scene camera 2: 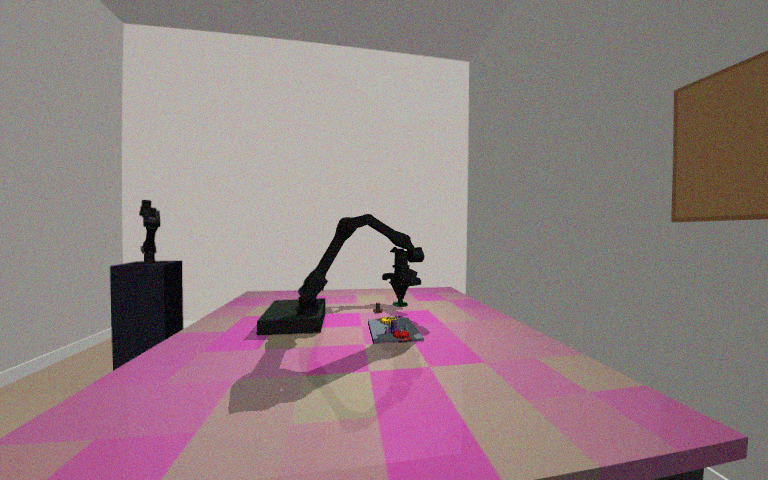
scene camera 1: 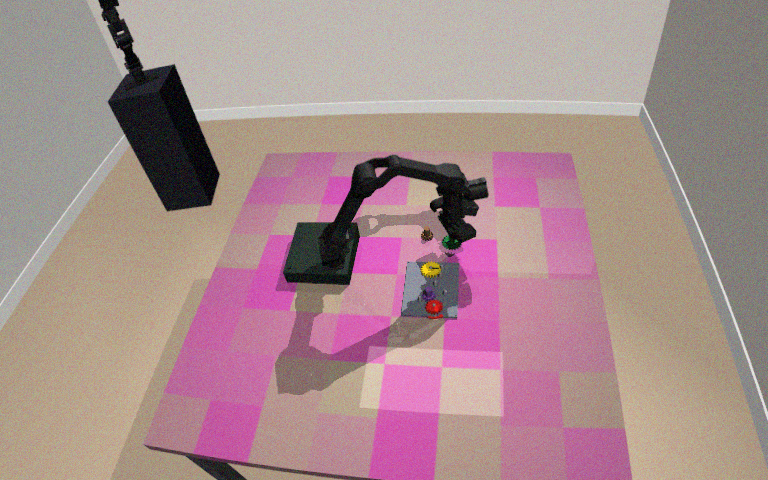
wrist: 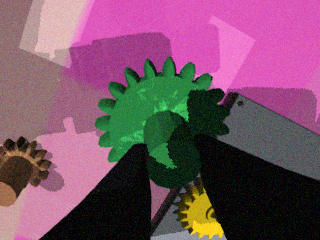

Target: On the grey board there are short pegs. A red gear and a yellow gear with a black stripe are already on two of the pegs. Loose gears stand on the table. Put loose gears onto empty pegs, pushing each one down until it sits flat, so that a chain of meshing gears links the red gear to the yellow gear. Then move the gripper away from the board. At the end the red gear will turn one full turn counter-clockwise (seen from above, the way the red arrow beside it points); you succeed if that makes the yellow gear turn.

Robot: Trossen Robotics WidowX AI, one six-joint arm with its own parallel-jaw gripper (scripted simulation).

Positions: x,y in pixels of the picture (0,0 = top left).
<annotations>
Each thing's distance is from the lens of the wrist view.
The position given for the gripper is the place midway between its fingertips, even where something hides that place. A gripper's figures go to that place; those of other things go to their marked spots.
gripper (wrist: 169,149): 10 cm
green gear (wrist: 163,110): 11 cm
yellow gear (wrist: 195,209): 20 cm
The marked spots on the yellow gear and the green gear are 11 cm apart.
</annotations>
